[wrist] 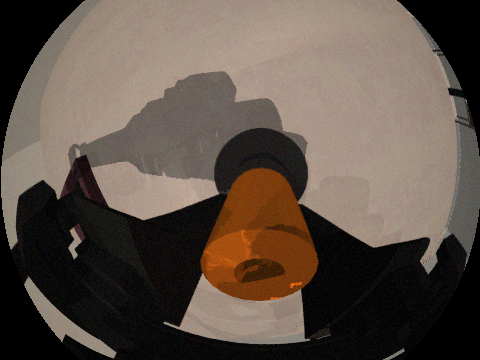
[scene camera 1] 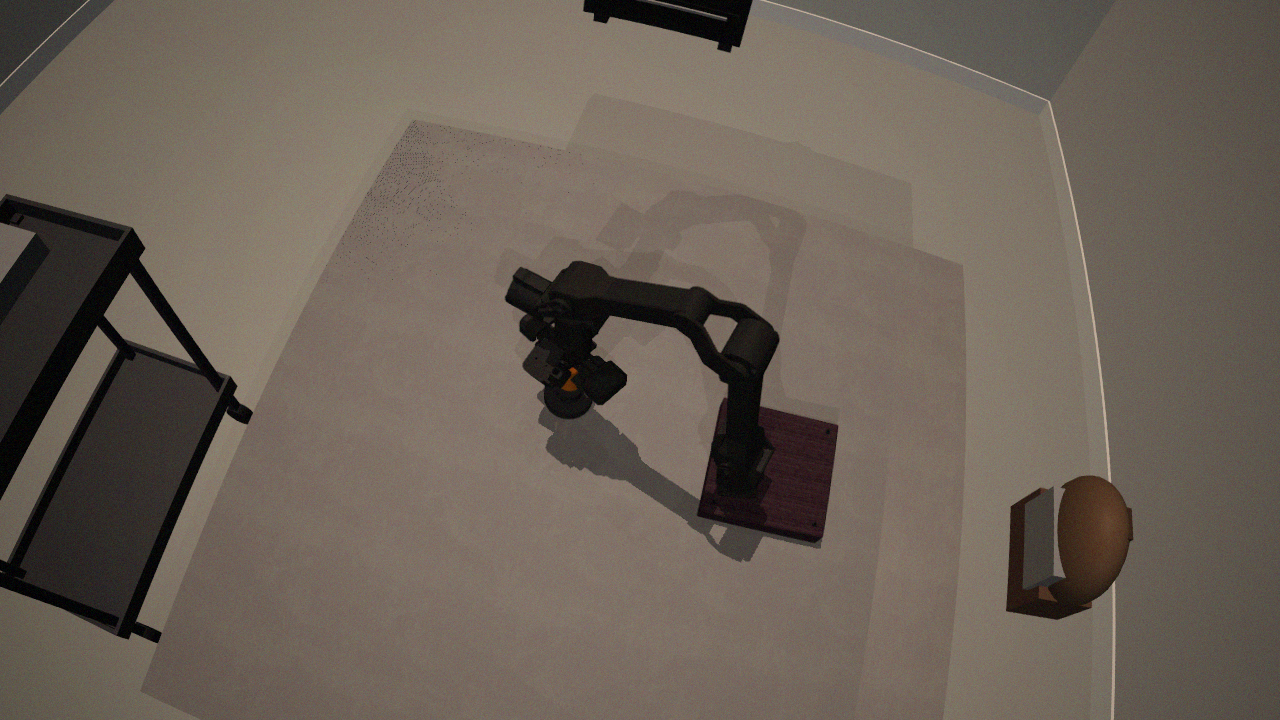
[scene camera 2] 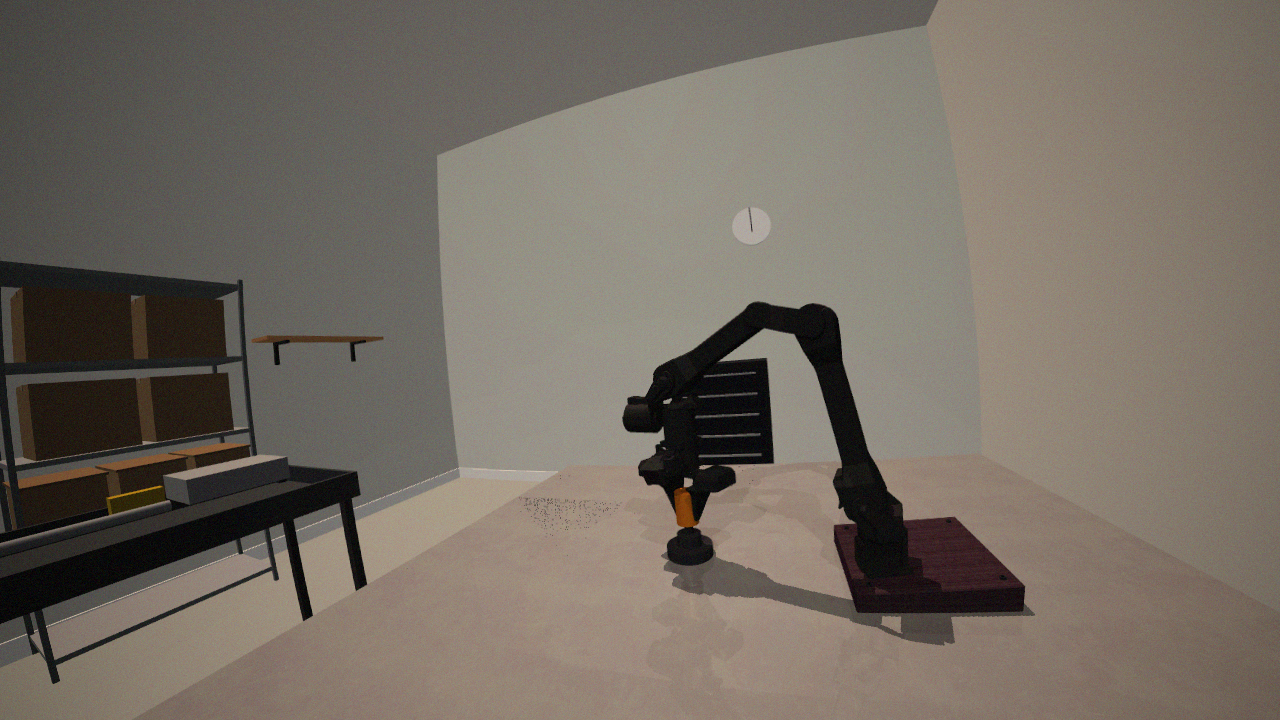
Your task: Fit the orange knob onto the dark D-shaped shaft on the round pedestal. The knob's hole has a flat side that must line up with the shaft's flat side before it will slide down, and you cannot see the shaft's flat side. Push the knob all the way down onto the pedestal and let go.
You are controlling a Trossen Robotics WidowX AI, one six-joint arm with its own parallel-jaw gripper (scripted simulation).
Labels:
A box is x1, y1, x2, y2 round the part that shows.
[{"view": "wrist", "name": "gripper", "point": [260, 206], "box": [16, 181, 466, 359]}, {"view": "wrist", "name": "orange knob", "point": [260, 249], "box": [200, 168, 318, 300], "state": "held by the gripper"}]

